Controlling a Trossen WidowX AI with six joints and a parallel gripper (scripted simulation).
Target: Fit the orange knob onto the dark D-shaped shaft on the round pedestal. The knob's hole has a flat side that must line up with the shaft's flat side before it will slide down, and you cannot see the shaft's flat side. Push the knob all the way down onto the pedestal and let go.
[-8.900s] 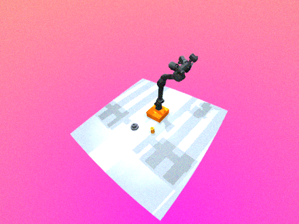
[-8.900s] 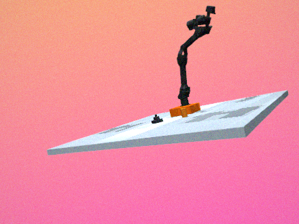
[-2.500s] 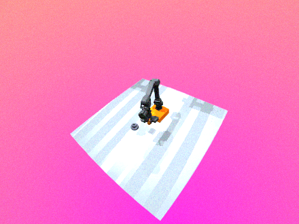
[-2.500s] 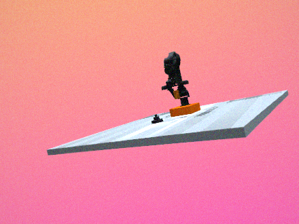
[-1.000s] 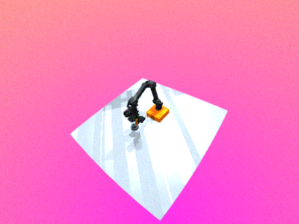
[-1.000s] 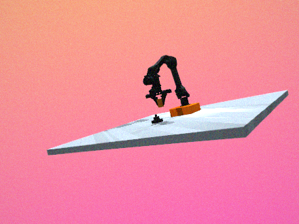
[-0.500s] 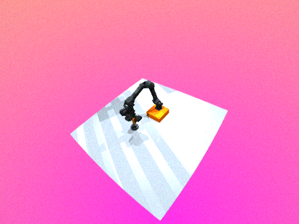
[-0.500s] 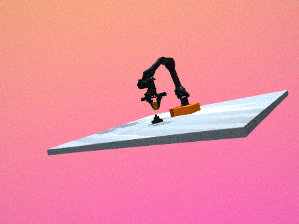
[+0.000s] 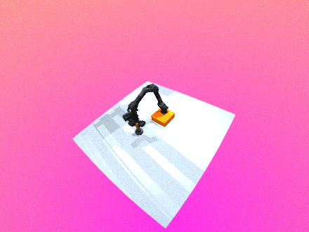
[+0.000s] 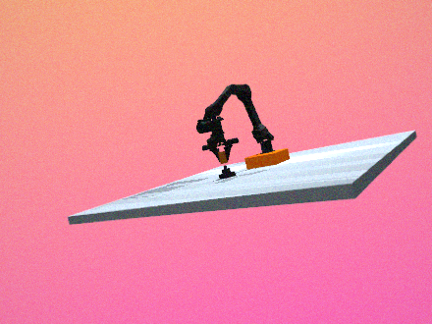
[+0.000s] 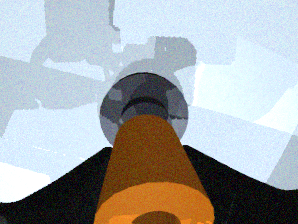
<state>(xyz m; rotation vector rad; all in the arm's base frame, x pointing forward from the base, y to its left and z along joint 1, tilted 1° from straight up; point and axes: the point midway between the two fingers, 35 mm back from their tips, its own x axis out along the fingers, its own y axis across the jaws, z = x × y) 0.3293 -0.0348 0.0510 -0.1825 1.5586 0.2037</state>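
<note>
Right now the pedestal is 5 cm below my gripper tip. From my gripper tip the other things lie so: orange knob 2 cm above.
</note>
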